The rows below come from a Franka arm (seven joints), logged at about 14 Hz.
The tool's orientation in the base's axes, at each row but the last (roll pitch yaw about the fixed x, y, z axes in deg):
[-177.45, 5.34, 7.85]
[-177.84, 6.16, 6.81]
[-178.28, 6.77, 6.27]
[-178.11, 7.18, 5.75]
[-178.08, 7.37, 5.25]
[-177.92, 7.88, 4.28]
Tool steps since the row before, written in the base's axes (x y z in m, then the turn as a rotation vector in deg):
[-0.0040, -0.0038, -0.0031, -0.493, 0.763, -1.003]
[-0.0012, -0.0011, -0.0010, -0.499, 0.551, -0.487]
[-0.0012, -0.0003, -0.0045, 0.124, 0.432, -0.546]
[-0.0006, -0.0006, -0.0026, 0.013, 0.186, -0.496]
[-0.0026, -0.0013, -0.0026, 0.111, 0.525, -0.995]
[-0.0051, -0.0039, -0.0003, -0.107, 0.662, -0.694]
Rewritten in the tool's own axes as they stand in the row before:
[-0.0042, 0.0034, 0.0034, -0.289, -0.776, 1.070]
[-0.0012, 0.0010, 0.0011, -0.375, -0.586, 0.553]
[-0.0007, 0.0003, 0.0046, 0.234, -0.400, 0.534]
[-0.0003, 0.0006, 0.0026, 0.093, -0.168, 0.494]
[-0.0024, 0.0012, 0.0029, 0.285, -0.480, 0.983]
[-0.0053, 0.0035, 0.0009, 0.038, -0.642, 0.719]

